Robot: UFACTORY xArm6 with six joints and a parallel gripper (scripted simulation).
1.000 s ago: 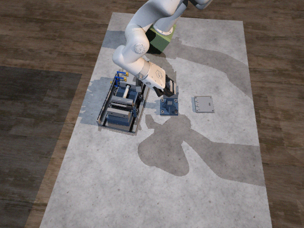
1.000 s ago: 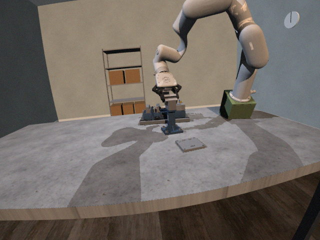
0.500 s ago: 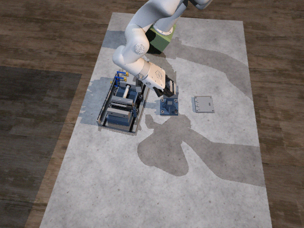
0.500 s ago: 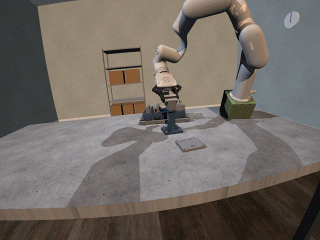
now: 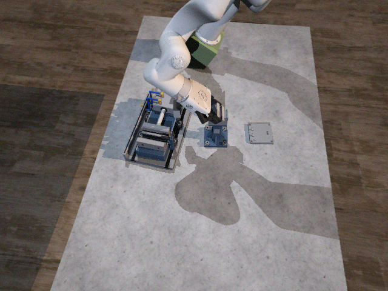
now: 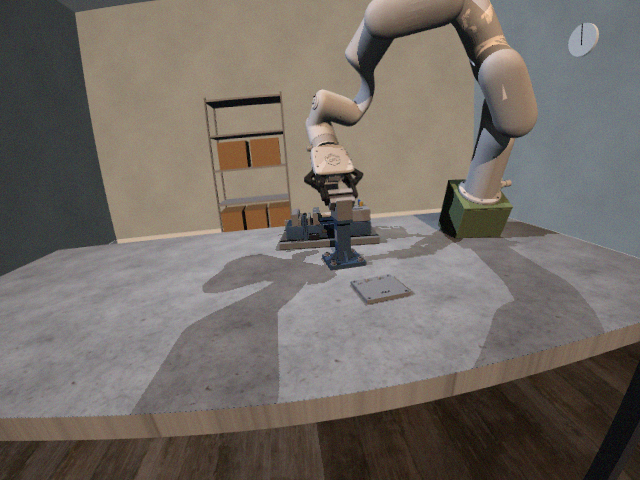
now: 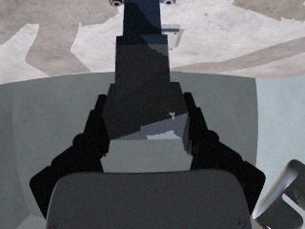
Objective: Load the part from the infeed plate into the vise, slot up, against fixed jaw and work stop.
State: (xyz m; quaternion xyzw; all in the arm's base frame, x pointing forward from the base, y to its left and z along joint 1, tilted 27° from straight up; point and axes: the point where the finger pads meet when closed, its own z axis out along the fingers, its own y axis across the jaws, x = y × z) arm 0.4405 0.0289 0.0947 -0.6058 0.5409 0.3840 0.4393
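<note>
My hand is 10 mm to the right of the part. The rest, counted from my hand: air cylinder rod (210 mm to the right, 90 mm below, 10 mm behind); air cylinder (200 mm to the right, 90 mm below, 90 mm behind); blue vise body (210 mm to the right, 130 mm below).
</note>
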